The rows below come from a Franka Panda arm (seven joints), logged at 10 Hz.
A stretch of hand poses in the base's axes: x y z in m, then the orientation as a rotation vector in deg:
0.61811, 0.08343, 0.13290, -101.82, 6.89, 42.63
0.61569, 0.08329, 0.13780, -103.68, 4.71, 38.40
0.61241, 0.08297, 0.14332, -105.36, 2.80, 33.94
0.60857, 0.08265, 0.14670, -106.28, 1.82, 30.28
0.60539, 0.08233, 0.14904, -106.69, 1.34, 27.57
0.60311, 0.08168, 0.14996, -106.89, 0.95, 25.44
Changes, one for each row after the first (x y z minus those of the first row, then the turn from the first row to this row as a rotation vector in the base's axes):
-0.00242, -0.00014, 0.00490, -0.53, -4.28, -0.55
-0.00570, -0.00046, 0.01042, -1.05, -8.54, -1.40
-0.00954, -0.00078, 0.01380, -1.30, -11.65, -2.55
-0.01272, -0.00110, 0.01614, -1.34, -13.78, -3.60
-0.01500, -0.00175, 0.01706, -1.27, -15.44, -4.45

